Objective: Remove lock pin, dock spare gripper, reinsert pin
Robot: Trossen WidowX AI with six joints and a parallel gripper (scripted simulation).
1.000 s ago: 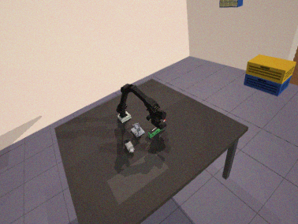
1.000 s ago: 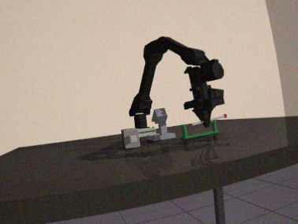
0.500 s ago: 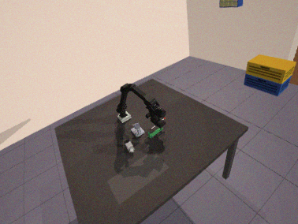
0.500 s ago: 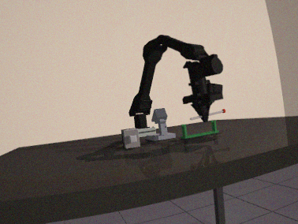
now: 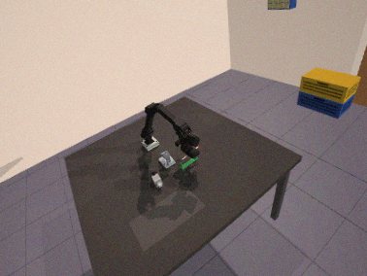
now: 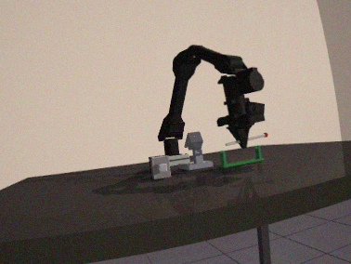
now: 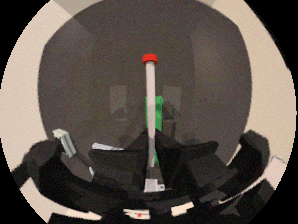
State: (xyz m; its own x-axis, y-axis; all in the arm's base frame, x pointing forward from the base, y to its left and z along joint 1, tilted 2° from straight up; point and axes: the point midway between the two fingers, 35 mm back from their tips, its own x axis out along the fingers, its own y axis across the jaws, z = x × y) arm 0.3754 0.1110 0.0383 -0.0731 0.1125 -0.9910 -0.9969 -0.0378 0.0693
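Right now my gripper tip is 2 cm to the left of the green rack, 2 cm above it and 1 cm short of it. Also, from my gripper tip: grey mount 12 cm to the right, 10 cm behind, 1 cm above; then spare gripper 26 cm to the right, 2 cm below.
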